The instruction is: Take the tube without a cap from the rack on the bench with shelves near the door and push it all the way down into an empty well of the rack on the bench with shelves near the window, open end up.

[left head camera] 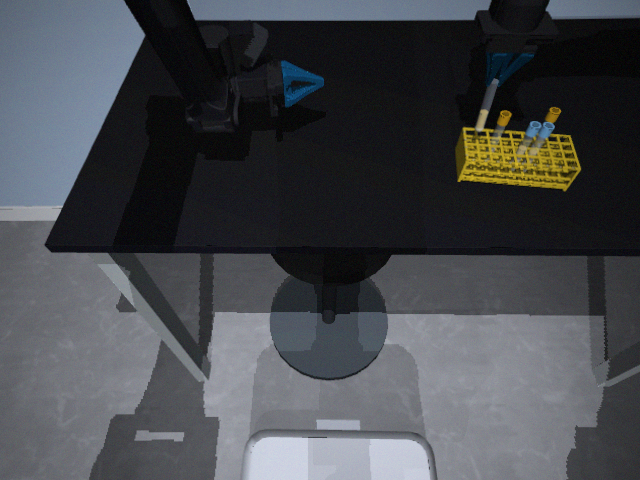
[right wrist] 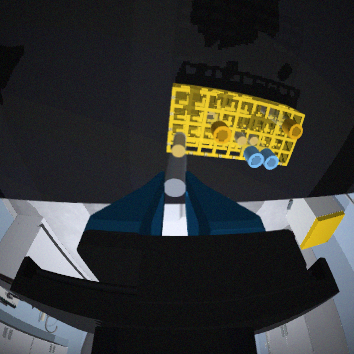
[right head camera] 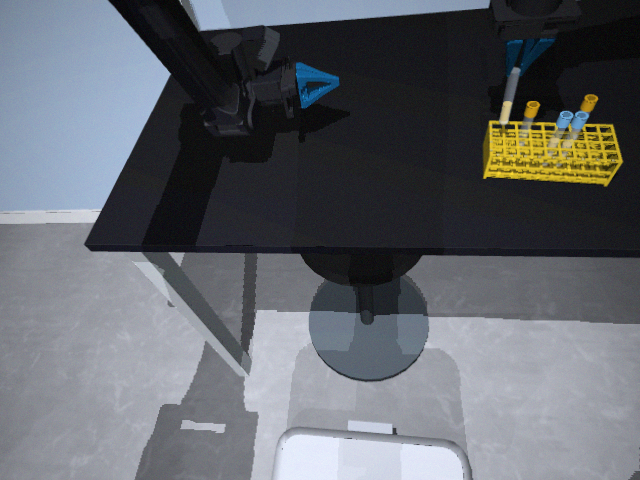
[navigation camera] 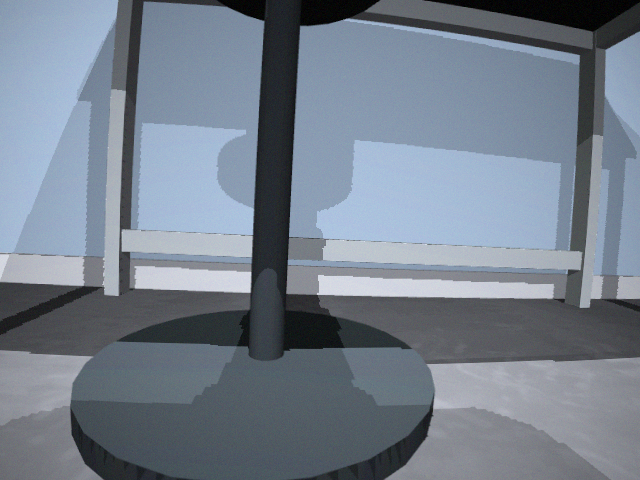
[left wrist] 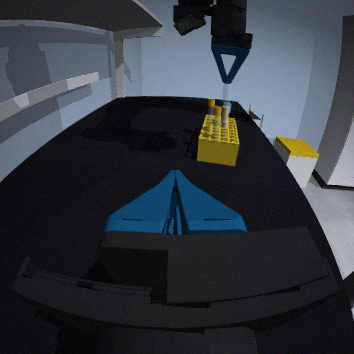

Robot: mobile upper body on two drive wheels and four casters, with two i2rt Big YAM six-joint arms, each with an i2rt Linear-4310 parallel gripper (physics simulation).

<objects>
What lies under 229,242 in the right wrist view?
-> My right gripper.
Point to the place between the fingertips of my left gripper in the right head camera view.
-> At 339,81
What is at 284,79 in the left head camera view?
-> My left gripper.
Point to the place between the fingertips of my right gripper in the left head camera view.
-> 492,84
</objects>
